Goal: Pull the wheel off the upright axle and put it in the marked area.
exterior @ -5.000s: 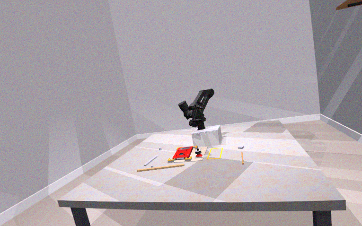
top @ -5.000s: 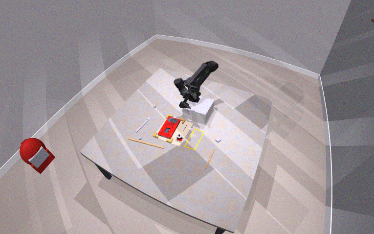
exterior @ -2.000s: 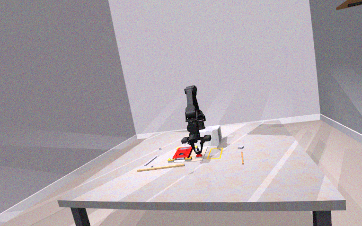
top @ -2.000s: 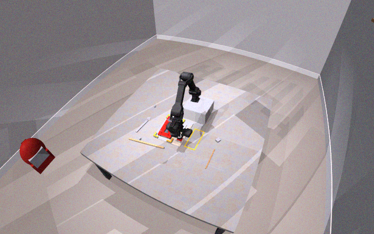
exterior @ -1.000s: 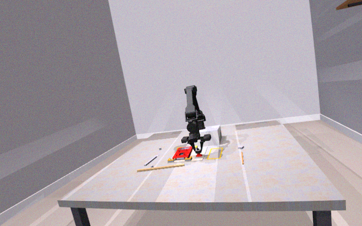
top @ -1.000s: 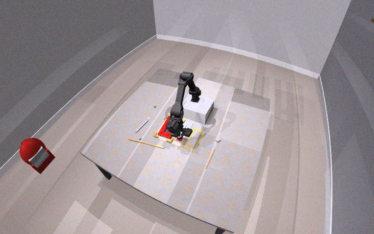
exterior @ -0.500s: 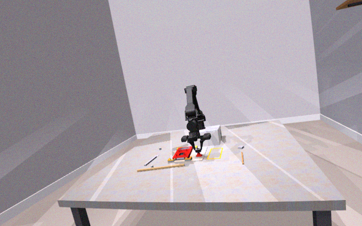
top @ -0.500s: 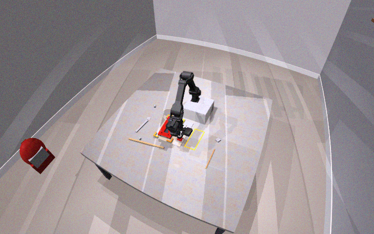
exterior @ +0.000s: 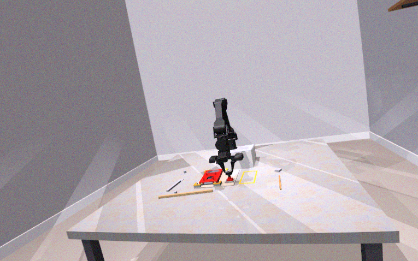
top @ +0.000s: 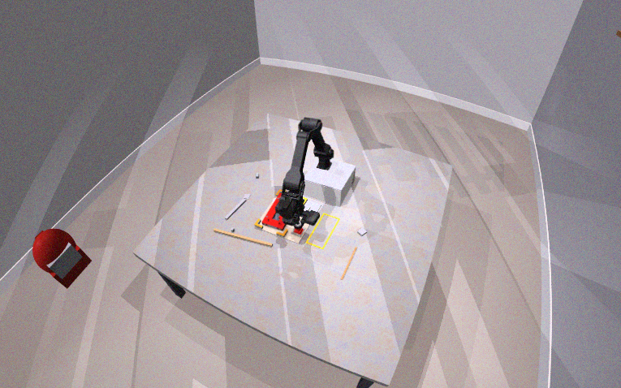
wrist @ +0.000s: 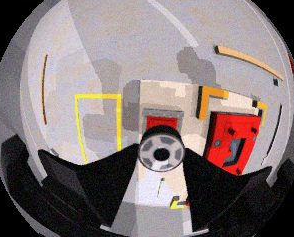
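My gripper tip is 20 mm above the upright axle. From my gripper tip the other things lie so: wheel right at my gripper tip; then grey bar 340 mm to the right, 50 mm below, 20 mm behind.
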